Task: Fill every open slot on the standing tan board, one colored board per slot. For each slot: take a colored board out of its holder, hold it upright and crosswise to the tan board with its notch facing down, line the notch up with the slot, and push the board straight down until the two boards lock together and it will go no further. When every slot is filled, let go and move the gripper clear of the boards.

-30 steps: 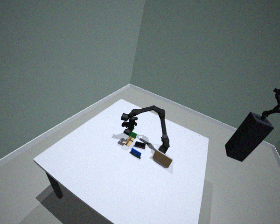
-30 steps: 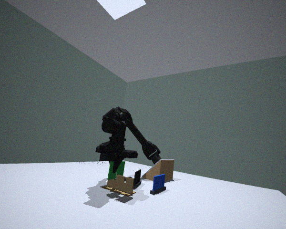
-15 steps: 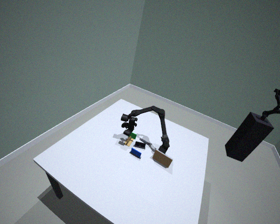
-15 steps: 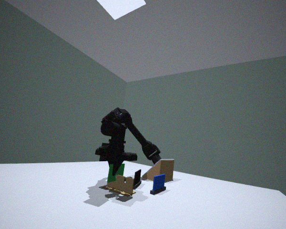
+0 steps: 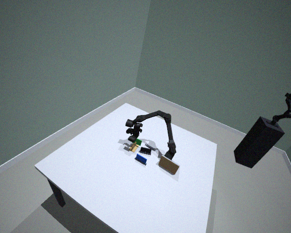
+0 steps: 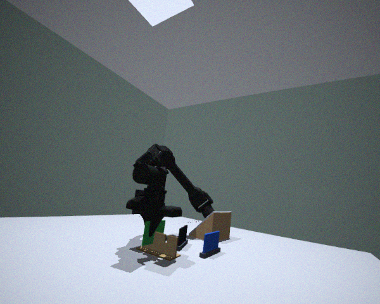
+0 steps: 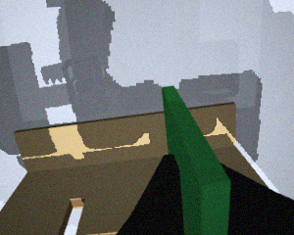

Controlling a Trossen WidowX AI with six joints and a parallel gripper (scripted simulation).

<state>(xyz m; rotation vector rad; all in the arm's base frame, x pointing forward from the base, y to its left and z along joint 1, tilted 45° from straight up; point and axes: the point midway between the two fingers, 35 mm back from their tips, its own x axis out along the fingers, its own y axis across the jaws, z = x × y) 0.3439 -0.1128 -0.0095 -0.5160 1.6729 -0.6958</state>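
Now: the tan board 20 mm behind my gripper tip, 30 mm to the left of it and 20 mm below it. The rest, counted from my gripper tip: black board 140 mm behind, 40 mm to the left, 20 mm below; then blue board 140 mm behind, 160 mm to the left, 20 mm below; then green board 20 mm behind, 10 mm above.
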